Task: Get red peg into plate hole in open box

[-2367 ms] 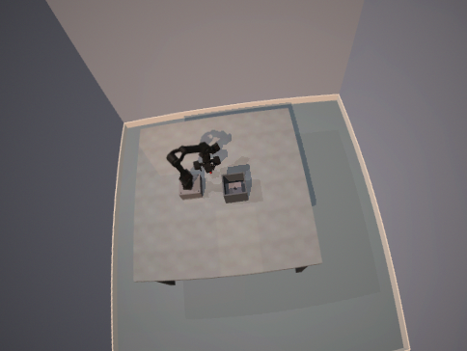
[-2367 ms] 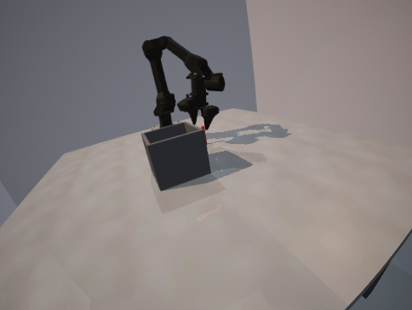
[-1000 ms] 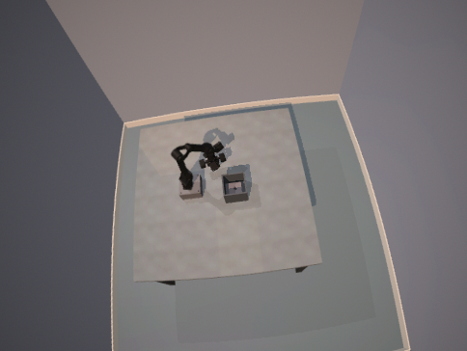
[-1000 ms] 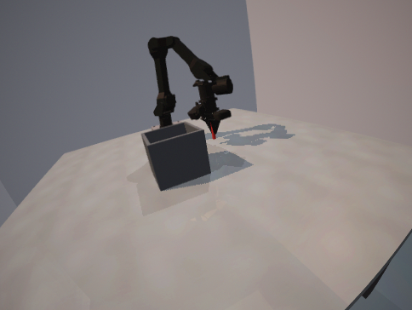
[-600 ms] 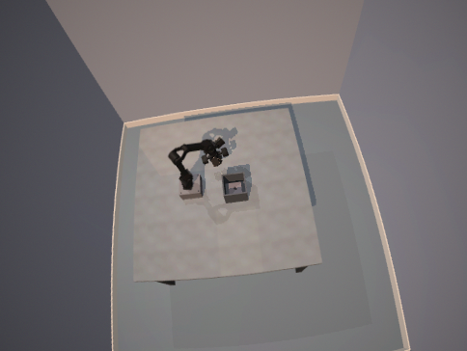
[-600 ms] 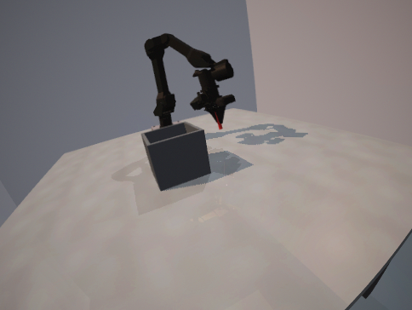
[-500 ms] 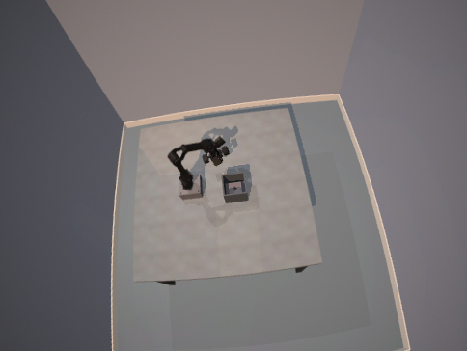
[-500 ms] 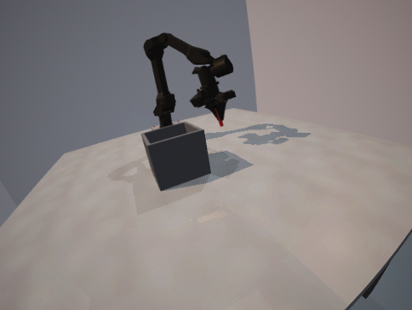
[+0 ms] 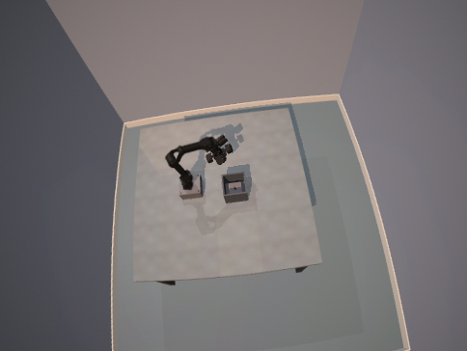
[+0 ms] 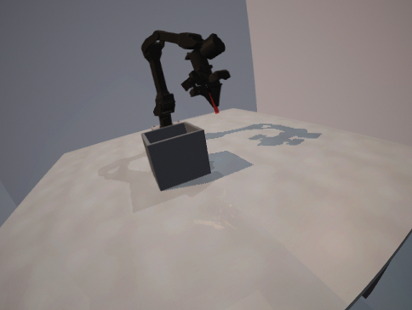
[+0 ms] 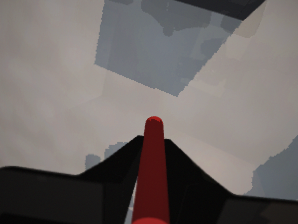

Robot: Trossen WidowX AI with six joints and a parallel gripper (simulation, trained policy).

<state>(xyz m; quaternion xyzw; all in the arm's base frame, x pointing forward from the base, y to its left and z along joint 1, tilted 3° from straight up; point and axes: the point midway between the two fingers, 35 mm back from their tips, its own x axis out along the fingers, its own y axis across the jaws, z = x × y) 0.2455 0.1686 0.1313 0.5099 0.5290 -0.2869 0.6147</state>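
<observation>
The holed plate is 18 cm to the right of my gripper tip, 12 cm below it and 8 cm ahead of it. From my gripper tip the other things lie so: red peg (2 cm above).
</observation>
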